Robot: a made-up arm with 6 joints. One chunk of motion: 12 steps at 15 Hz.
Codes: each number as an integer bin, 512 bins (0 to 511) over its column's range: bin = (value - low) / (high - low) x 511, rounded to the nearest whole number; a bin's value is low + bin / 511 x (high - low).
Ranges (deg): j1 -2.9..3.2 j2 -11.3..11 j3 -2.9..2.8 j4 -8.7..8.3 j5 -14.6..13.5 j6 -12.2..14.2
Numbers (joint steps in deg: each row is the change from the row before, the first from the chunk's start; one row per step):
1: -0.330 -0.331 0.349 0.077 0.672 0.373
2: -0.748 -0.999 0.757 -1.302 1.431 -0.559
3: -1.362 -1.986 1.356 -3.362 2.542 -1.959
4: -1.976 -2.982 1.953 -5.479 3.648 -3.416
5: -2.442 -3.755 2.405 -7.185 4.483 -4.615
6: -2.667 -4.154 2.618 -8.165 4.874 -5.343
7: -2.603 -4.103 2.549 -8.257 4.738 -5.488
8: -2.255 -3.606 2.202 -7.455 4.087 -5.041
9: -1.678 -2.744 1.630 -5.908 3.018 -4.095
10: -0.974 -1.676 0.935 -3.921 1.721 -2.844
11: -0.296 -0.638 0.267 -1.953 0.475 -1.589
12: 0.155 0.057 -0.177 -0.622 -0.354 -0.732
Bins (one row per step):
1: 215 251 291 264 278 243
2: 180 236 328 222 292 225
3: 129 213 382 160 312 198
4: 77 191 435 97 332 170
5: 38 173 476 46 347 147
6: 20 164 495 16 354 133
7: 25 165 488 13 352 130
8: 54 176 457 37 340 139
9: 102 196 406 84 320 157
10: 161 221 344 144 297 181
11: 218 244 284 203 274 205
12: 256 260 244 243 259 222

